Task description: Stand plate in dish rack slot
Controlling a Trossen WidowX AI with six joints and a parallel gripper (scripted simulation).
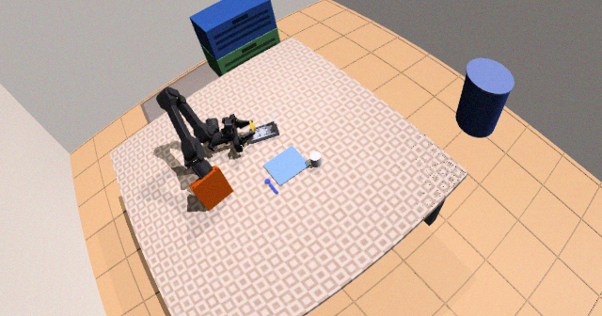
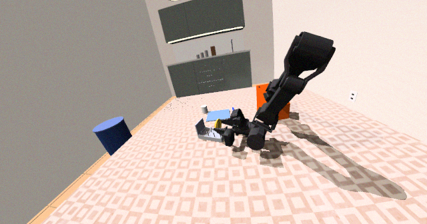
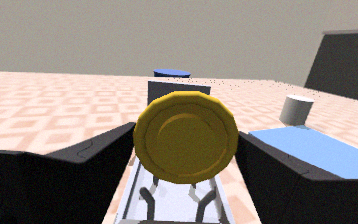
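The grey dish rack is 40 mm below my gripper tip, 30 mm ahead of it and 10 mm to the right of it. From my gripper tip the other things lie so: small blue spoon: 240 mm to the right, 130 mm behind, 60 mm below; then yellow plate: 10 mm behind; then light blue mat: 220 mm to the right, 60 mm below, 20 mm behind.
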